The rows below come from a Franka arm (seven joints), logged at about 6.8 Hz.
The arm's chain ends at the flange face. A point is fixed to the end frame.
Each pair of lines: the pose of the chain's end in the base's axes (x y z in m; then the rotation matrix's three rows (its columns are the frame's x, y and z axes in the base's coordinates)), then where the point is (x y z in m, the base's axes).
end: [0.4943 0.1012 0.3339], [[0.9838 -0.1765 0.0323], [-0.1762 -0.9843 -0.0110], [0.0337 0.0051 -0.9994]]
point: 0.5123 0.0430 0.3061
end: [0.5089 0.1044 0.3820], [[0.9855 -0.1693 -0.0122], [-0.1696 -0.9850 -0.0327], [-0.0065 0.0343 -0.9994]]
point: 0.5260 0.0457 0.3547
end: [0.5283 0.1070 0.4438], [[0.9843 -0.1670 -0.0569], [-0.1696 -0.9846 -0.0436], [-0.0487 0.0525 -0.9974]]
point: 0.5442 0.0480 0.4164
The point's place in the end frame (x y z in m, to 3 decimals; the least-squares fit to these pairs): 0.027 0.054 0.029
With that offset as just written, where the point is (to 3 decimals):
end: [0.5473 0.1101 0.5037], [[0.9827 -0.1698 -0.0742], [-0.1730 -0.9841 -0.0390], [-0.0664 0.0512 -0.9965]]
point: 0.563 0.051 0.476
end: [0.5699 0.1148 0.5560], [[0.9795 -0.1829 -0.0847], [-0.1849 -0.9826 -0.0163], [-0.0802 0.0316 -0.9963]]
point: 0.584 0.056 0.527
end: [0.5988 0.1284 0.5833], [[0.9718 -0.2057 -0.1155], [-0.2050 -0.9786 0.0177], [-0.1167 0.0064 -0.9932]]
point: 0.611 0.071 0.552
